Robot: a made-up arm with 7 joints. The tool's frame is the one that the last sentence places.
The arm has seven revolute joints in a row. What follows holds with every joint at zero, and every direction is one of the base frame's. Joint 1 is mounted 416.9 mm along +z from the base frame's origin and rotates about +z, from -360 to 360 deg. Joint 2 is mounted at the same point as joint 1 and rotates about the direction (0, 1, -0.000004), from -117.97 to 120 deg. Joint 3 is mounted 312.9 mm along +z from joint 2 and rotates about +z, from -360 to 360 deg. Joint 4 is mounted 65.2 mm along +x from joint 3 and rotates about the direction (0, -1, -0.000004), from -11 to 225 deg. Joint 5 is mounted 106.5 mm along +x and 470.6 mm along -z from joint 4 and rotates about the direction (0, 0.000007, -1), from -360 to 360 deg. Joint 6 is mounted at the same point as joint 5 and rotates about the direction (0, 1, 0.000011), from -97 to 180 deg. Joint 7 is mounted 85.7 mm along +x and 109.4 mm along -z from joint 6 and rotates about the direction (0, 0.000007, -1), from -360 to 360 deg. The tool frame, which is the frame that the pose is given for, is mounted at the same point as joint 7; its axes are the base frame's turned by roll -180, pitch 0 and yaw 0 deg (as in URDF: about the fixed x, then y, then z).
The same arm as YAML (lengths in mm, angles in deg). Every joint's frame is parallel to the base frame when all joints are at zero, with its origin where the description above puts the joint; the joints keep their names.
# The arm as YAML. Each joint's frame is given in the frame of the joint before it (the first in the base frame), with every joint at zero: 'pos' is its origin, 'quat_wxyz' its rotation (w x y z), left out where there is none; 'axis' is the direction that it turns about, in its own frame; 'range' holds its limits. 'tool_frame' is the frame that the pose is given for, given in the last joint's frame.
length_unit: mm
angle_unit: deg
joints:
  - joint: joint 1
    pos: [0.0, 0.0, 416.9]
    axis: "+z"
    range: [-360.0, 360.0]
  - joint: joint 2
    pos: [0.0, 0.0, 0.0]
    axis: "+y"
    range: [-117.97, 120.0]
  - joint: joint 3
    pos: [0.0, 0.0, 312.9]
    axis: "+z"
    range: [-360.0, 360.0]
  - joint: joint 4
    pos: [65.2, 0.0, 0.0]
    axis: "-y"
    range: [-11.0, 225.0]
  - joint: joint 5
    pos: [106.5, 0.0, -470.6]
    axis: "-z"
    range: [-360.0, 360.0]
  - joint: joint 6
    pos: [0.0, 0.0, 0.0]
    axis: "+y"
    range: [-97.0, 180.0]
  - joint: joint 7
    pos: [85.7, 0.0, -109.4]
    axis: "-z"
    range: [-360.0, 360.0]
tool_frame:
  pos: [0.0, 0.0, 0.0]
  quat_wxyz: [0.0, 1.0, 0.0, 0.0]

